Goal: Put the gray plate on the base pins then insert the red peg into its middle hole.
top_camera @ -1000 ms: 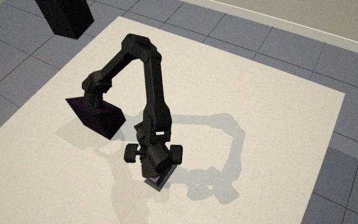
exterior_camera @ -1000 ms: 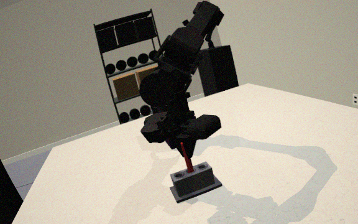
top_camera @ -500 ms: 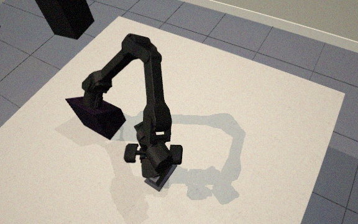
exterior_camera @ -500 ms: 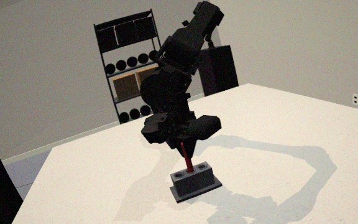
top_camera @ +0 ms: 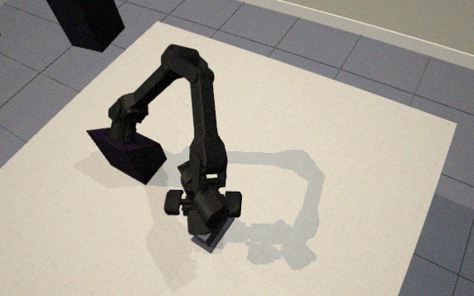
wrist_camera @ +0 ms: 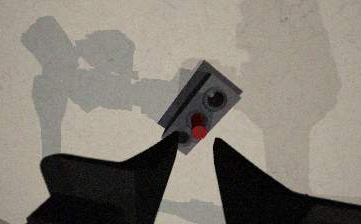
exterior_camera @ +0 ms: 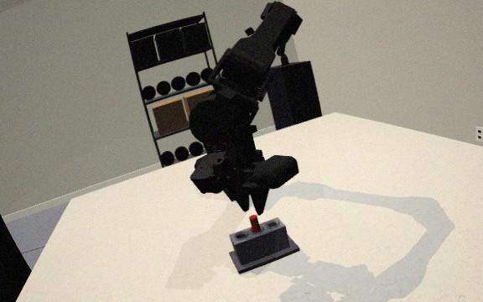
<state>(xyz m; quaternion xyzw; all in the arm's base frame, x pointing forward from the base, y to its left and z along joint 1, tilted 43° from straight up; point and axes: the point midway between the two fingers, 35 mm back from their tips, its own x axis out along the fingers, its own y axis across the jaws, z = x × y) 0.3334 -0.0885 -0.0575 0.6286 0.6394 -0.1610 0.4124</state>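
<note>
The red peg lies 40 mm below my gripper tip. Also, from my gripper tip: base 90 mm below; gray plate 50 mm below.
</note>
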